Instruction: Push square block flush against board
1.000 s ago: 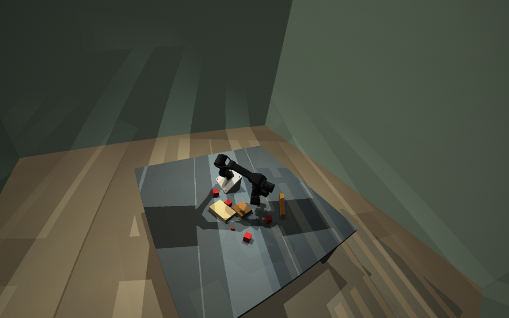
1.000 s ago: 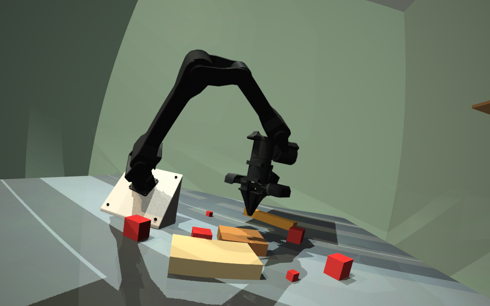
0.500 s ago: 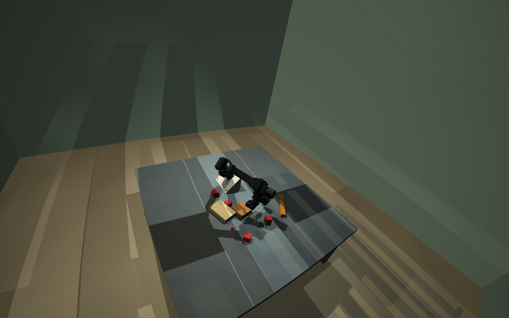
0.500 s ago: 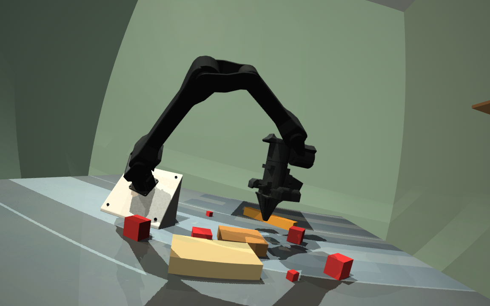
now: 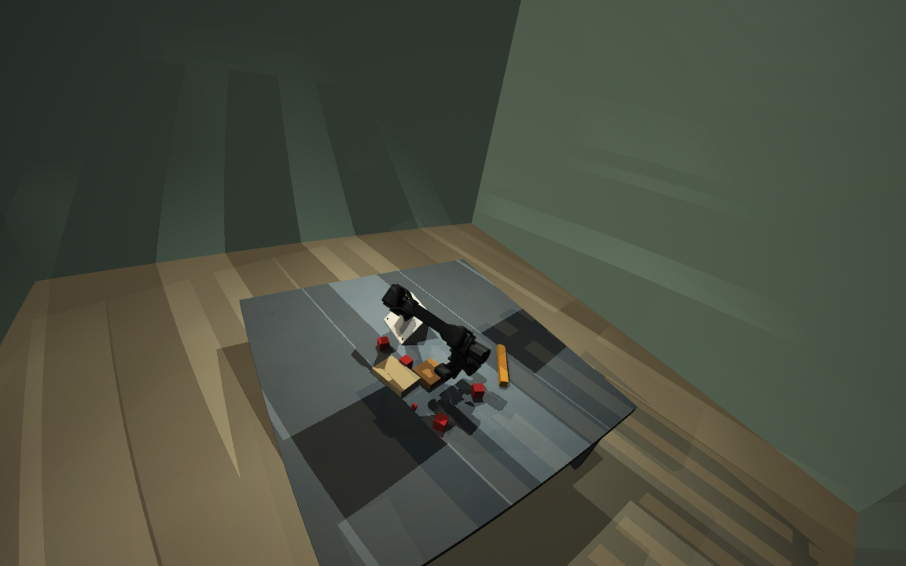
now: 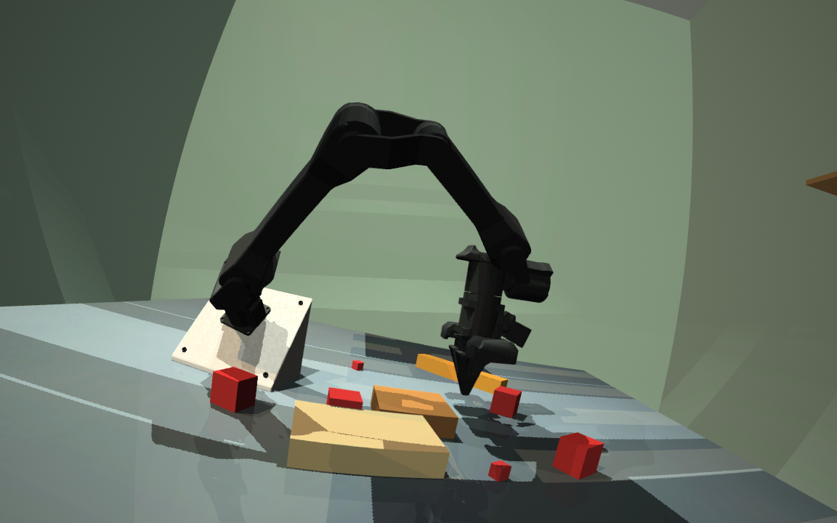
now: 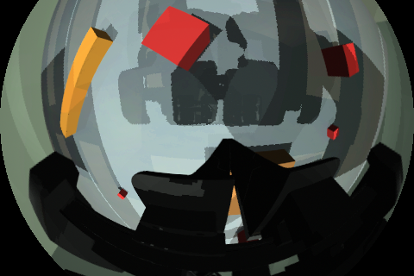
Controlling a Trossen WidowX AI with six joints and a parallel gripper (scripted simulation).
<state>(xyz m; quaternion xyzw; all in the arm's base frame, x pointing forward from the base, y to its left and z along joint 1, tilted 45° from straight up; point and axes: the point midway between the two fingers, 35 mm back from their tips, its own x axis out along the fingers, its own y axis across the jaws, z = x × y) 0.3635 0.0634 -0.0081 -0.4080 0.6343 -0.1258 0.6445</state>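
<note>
My gripper tip is now 70 mm to the left of the square block, 70 mm past it and 20 mm above it. From my gripper tip the other things lie so: tan board 200 mm to the right, 90 mm behind, 20 mm below; then orange bar 250 mm to the left, 20 mm below, 20 mm behind.
</note>
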